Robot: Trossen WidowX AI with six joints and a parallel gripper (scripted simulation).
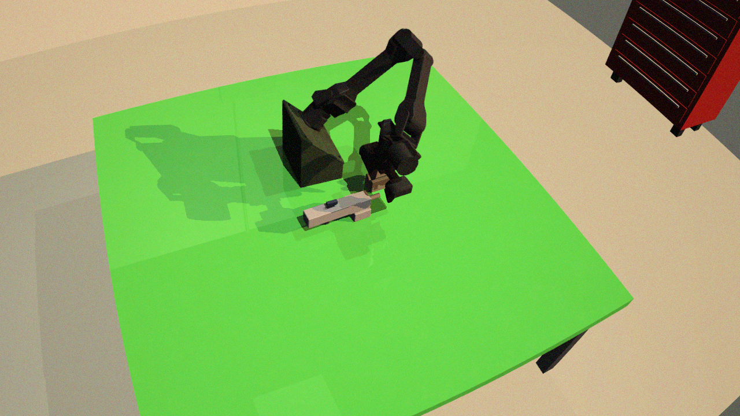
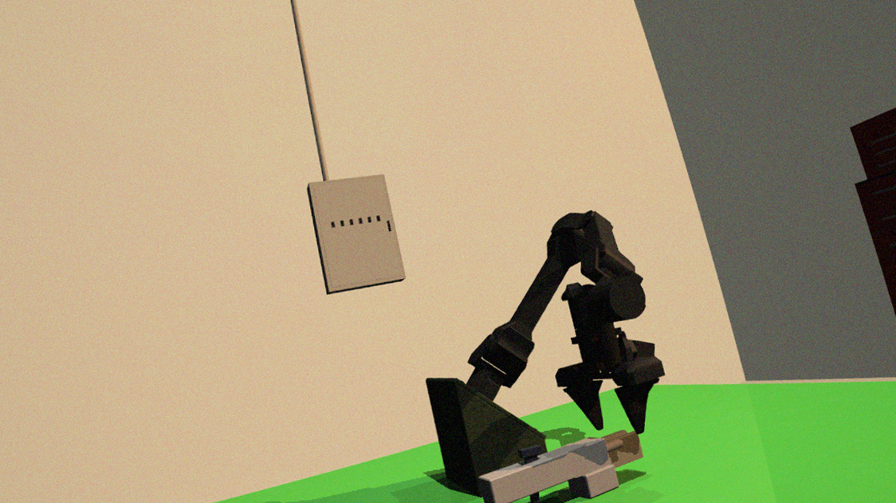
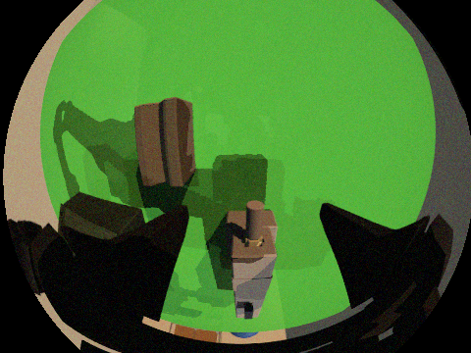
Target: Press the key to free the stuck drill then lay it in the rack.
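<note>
My gripper tip is now 7 cm to the left of the drill and 2 cm above it. Also, from my gripper tip: grey block: 1 cm behind, 13 cm to the right, 2 cm below; dark key: 1 cm behind, 15 cm to the right, 1 cm below; brown rack: 7 cm behind, 4 cm to the left, 5 cm below.
</note>
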